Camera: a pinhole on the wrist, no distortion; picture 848 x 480 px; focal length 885.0 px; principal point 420.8 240.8 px. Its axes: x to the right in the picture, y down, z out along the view. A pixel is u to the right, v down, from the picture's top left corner.
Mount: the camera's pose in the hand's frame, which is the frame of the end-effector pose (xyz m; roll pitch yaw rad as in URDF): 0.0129 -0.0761 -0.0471 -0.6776 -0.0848 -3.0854
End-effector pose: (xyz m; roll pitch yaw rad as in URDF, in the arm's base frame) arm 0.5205 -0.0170 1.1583 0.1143 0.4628 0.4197
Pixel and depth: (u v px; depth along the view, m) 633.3 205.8 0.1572
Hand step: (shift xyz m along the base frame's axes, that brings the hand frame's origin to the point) 0.0913 -0.1557 0.0593
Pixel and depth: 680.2 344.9 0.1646
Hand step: 0.0879 -0.1834 0.0529
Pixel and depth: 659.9 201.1 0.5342
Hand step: 0.2583 -0.3669 0.3445
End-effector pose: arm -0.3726 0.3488 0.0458 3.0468 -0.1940 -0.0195
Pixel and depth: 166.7 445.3 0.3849
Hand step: 0.2076 0.3555 -0.1866
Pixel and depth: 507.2 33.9 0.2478
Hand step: 0.0560 0.1671 -0.1938
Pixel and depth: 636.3 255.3 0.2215
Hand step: 0.0144 0.2065 -0.1482
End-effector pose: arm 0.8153 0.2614 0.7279 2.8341 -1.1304 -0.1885
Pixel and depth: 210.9 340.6 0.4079
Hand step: 0.4079 0.2002 -0.0054
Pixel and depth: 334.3 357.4 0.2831
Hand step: 0.2702 0.1747 -0.0337
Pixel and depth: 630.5 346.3 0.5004
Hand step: 0.4224 0.2502 -0.2343
